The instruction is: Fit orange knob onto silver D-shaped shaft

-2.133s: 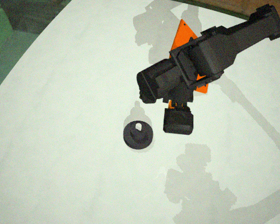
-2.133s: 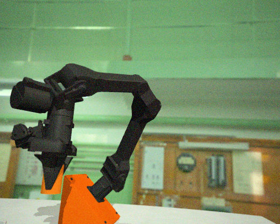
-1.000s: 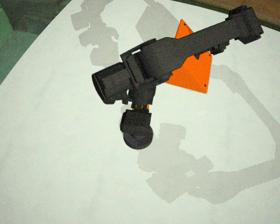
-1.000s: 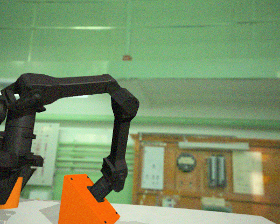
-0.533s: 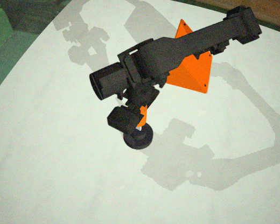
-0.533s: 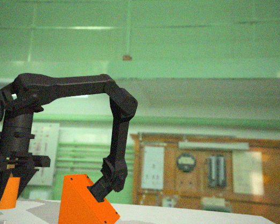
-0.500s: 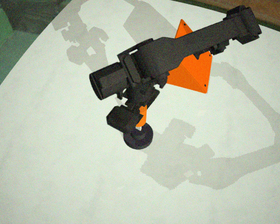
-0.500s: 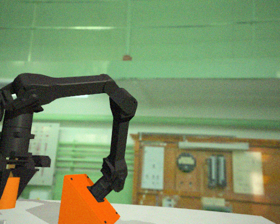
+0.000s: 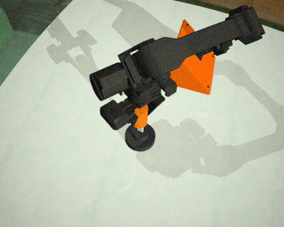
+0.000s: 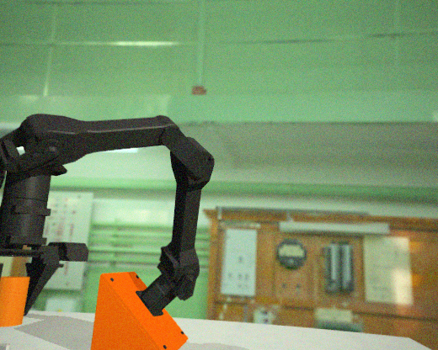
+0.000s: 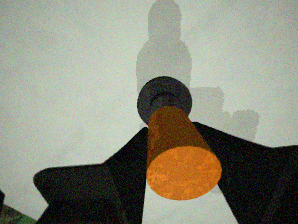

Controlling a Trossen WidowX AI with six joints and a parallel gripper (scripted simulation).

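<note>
The round pedestal is 60 mm below my gripper tip. From my gripper tip the other things lie so: orange knob (30 mm above).
</note>
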